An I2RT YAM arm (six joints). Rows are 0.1 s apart.
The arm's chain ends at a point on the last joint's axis. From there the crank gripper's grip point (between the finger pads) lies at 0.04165 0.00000 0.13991 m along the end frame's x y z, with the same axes.
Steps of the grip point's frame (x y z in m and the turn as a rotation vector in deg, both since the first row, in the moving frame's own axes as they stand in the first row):
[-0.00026, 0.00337, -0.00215, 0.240, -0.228, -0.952]
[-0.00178, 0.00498, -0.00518, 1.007, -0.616, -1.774]
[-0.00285, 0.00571, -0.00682, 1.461, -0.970, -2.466]
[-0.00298, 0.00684, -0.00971, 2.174, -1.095, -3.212]
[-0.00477, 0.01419, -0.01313, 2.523, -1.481, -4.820]
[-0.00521, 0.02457, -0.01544, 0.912, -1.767, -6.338]
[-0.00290, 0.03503, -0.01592, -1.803, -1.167, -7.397]
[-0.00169, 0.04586, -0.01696, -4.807, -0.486, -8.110]
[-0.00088, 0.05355, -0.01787, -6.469, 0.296, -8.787]
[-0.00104, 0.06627, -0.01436, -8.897, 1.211, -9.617]
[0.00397, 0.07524, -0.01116, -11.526, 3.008, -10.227]
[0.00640, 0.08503, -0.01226, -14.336, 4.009, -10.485]
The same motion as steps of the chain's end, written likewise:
[0.00031, 0.00464, -0.00231, 0.240, -0.228, -0.952]
[-0.00022, 0.00871, -0.00559, 1.007, -0.616, -1.774]
[-0.00036, 0.01103, -0.00744, 1.461, -0.970, -2.466]
[-0.00009, 0.01442, -0.01033, 2.174, -1.095, -3.212]
[-0.00074, 0.02371, -0.01395, 2.523, -1.481, -4.820]
[-0.00051, 0.03116, -0.01660, 0.912, -1.767, -6.338]
[0.00001, 0.03580, -0.01675, -1.803, -1.167, -7.397]
[-0.00092, 0.03995, -0.01706, -4.807, -0.486, -8.110]
[-0.00232, 0.04427, -0.01712, -6.469, 0.296, -8.787]
[-0.00519, 0.05198, -0.01232, -8.897, 1.211, -9.617]
[-0.00506, 0.05566, -0.00674, -11.526, 3.008, -10.227]
[-0.00561, 0.05935, -0.00566, -14.336, 4.009, -10.485]

